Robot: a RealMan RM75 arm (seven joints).
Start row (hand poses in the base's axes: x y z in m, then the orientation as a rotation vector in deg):
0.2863 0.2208 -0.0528 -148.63 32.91 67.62
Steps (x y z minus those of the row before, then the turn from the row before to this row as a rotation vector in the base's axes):
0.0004 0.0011 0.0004 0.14 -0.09 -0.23
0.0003 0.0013 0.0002 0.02 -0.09 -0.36
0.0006 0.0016 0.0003 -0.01 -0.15 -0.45
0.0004 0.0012 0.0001 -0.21 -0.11 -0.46
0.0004 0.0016 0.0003 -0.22 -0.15 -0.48
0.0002 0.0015 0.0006 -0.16 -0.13 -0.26
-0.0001 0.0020 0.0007 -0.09 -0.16 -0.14
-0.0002 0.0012 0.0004 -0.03 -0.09 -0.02
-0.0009 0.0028 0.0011 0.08 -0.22 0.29
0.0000 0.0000 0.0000 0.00 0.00 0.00
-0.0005 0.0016 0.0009 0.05 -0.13 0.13
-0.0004 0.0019 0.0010 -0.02 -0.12 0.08
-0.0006 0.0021 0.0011 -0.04 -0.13 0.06
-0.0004 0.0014 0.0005 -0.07 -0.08 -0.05
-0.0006 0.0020 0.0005 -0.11 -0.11 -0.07
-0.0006 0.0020 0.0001 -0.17 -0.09 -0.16
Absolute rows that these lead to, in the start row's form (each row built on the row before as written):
0.2867 0.2219 -0.0524 -148.42 33.07 67.42
0.2870 0.2232 -0.0522 -148.23 33.48 67.19
0.2876 0.2248 -0.0519 -148.04 34.01 66.85
0.2880 0.2260 -0.0518 -147.99 34.70 66.56
0.2884 0.2276 -0.0515 -147.95 35.42 66.20
0.2886 0.2291 -0.0509 -147.98 35.83 65.94
0.2885 0.2311 -0.0502 -148.04 36.03 65.68
0.2883 0.2323 -0.0498 -148.09 36.06 65.55
0.2874 0.2351 -0.0487 -148.29 35.60 65.34
0.2874 0.2351 -0.0487 -148.29 35.60 65.34
0.2869 0.2367 -0.0478 -148.38 35.38 65.20
0.2865 0.2386 -0.0468 -148.49 35.27 65.06
0.2859 0.2407 -0.0457 -148.61 35.20 64.90
0.2855 0.2421 -0.0452 -148.67 35.29 64.77
0.2849 0.2441 -0.0447 -148.77 35.43 64.60
0.2843 0.2461 -0.0446 -148.85 35.73 64.42

